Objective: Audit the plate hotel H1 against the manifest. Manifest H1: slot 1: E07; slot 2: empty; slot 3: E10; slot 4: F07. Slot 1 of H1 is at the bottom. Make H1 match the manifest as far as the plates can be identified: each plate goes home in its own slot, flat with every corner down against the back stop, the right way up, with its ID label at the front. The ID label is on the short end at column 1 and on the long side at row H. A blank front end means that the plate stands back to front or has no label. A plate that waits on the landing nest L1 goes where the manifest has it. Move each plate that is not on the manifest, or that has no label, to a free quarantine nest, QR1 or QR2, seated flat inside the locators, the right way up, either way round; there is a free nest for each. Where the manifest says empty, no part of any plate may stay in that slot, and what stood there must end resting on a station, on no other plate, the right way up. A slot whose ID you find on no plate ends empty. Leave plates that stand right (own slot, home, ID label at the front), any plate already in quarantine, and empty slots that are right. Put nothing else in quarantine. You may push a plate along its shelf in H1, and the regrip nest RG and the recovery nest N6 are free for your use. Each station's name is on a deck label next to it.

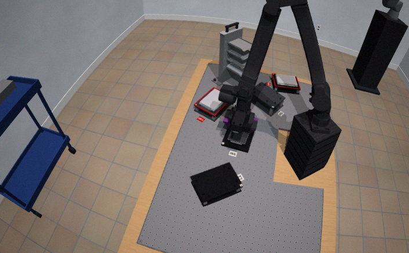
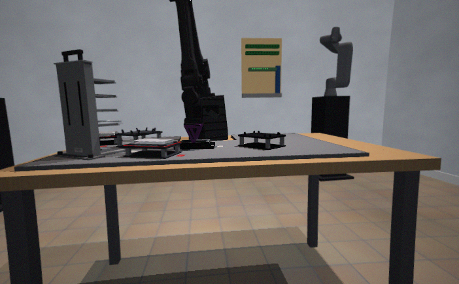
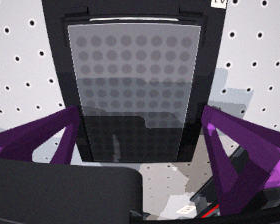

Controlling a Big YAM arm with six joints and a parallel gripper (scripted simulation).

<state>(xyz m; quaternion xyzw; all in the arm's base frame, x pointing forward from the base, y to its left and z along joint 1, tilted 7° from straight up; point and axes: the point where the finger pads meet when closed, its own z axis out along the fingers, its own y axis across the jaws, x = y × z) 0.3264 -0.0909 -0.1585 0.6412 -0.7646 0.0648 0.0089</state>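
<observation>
My gripper is now 2 cm above the dark plate. The rest, counted from my hand: H1 deck label 4 cm ahead, 24 cm to the right, 3 cm below; then N6 deck label 1 cm ahead, 11 cm to the left, 3 cm below; then red-rimmed quarantine nest 13 cm ahead, 16 cm to the right.
</observation>
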